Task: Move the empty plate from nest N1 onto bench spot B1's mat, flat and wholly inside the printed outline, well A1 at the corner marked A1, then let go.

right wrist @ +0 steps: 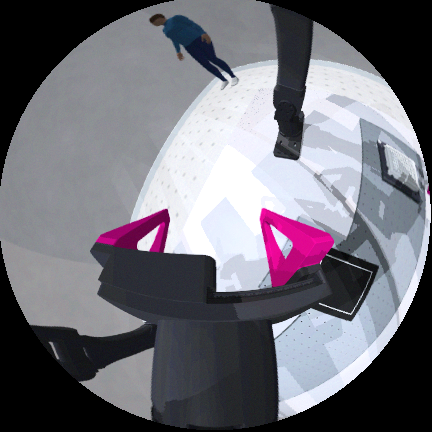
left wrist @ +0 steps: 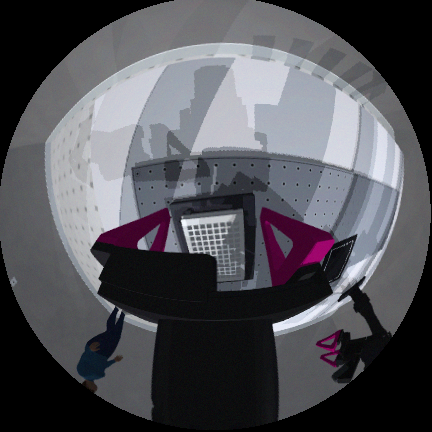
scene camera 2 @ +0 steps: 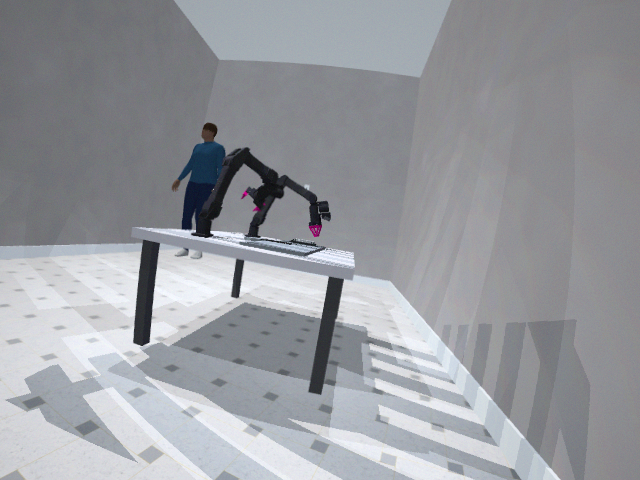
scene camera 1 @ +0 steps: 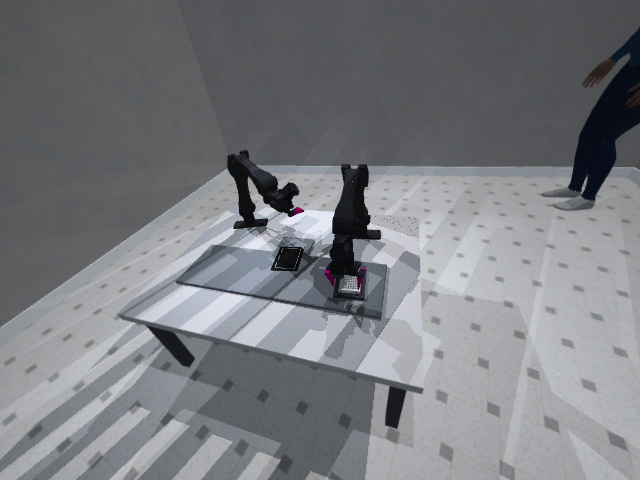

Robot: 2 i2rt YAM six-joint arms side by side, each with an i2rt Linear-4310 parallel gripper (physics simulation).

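Seen in the pictures: left gripper, fingertip midpoint: (left wrist: 214, 212) (scene camera 2: 316, 236) (scene camera 1: 345, 287); right gripper, fingertip midpoint: (right wrist: 214, 213) (left wrist: 318, 349) (scene camera 2: 247, 204) (scene camera 1: 301, 202); left arm's base at its link origin: (right wrist: 290, 131) (scene camera 2: 252, 236) (scene camera 1: 361, 234); right arm's base at its link origin: (left wrist: 351, 288) (scene camera 2: 202, 235) (scene camera 1: 251, 224).
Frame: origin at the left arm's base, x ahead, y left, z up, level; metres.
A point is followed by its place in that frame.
The white gridded plate (scene camera 1: 350, 285) @(x 0.388, y -0.022, z 0.038 m) (left wrist: 212, 242) @(x 0.371, y -0.021, z 0.033 m) (right wrist: 400, 162) lies in the black nest (scene camera 1: 348, 296) @(x 0.432, y -0.026, z 0.024 m) (left wrist: 249, 215) @(x 0.403, y -0.078, z 0.025 m), at the right of the board in scene camera 1. My left gripper (scene camera 1: 346, 285) @(x 0.432, y -0.035, z 0.074 m) (scene camera 2: 315, 235) @(x 0.432, y -0.035, z 0.074 m) (left wrist: 214, 212) @(x 0.432, y -0.035, z 0.074 m) is open above the plate, with one magenta finger to each side of it; the gripper body hides part of the plate in the left wrist view. The black mat (scene camera 1: 287, 257) @(x 0.215, y -0.339, z 0.015 m) (left wrist: 341, 257) @(x 0.241, y -0.350, z 0.015 m) (right wrist: 350, 285) @(x 0.244, y -0.325, z 0.015 m) with a white printed outline bears no plate. Its A1 mark is too small to read. My right gripper (scene camera 1: 297, 210) @(x 0.005, y -0.294, z 0.195 m) (scene camera 2: 249, 202) @(x 0.005, y -0.294, z 0.195 m) (right wrist: 214, 213) @(x 0.005, y -0.294, z 0.195 m) is open and raised, behind the mat in scene camera 1.
The grey perforated board (scene camera 1: 232, 273) @(x 0.338, y -0.570, z 0.013 m) (left wrist: 300, 190) @(x 0.430, y -0.169, z 0.013 m) lies on the white table (scene camera 1: 258, 330) @(x 0.598, y -0.341, z 0.000 m). A thin grey panel (scene camera 1: 305, 241) @(x 0.085, y -0.280, z 0.013 m) lies behind the mat. A person (scene camera 1: 599, 129) (scene camera 2: 204, 160) (left wrist: 100, 355) (right wrist: 192, 40) stands on the floor beyond the table.
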